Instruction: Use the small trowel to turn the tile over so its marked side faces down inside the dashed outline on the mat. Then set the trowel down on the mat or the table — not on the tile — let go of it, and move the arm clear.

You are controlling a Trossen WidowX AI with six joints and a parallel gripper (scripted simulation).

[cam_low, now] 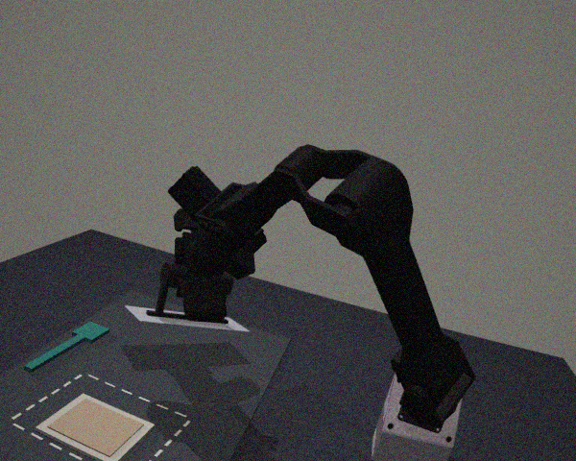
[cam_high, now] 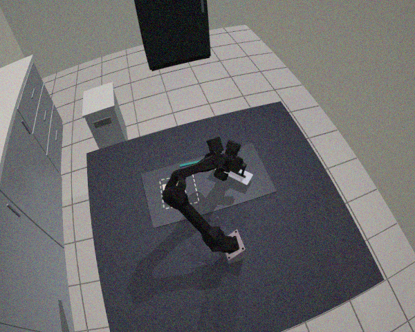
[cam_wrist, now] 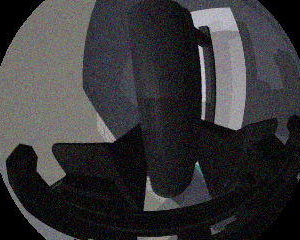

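Now: gripper tip 20 mm past the trowel, 20 mm to the right of it and 10 mm above it. Round my gripper tip: teal flat tool 110 mm ahead, 130 mm to the left, 100 mm below; then tile 40 mm behind, 310 mm to the left, 100 mm below.
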